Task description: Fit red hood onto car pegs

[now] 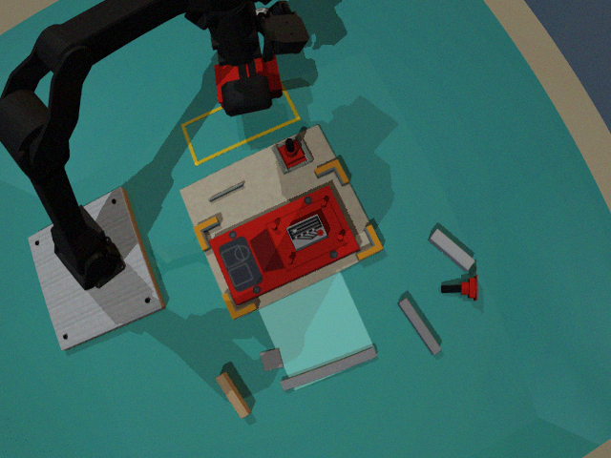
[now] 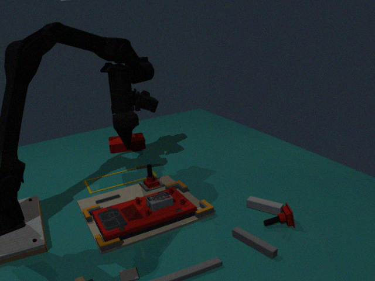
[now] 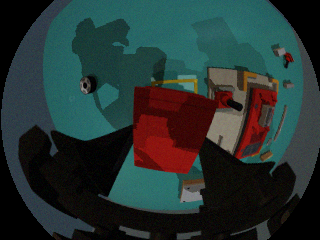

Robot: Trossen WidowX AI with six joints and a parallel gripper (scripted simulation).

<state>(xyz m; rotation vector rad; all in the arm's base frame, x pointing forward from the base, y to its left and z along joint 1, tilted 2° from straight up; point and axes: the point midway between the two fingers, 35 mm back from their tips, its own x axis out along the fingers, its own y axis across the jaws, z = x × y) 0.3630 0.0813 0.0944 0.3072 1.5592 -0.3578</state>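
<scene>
My gripper tip is now 23 cm to the left of the grey engine block, 6 cm past it and 6 cm above it. Also, from my gripper tip: red hood 1 cm above; then long grey bar 42 cm to the right, 15 cm behind, 8 cm below; then black wheel 16 cm to the left, 11 cm ahead, 8 cm below.
</scene>
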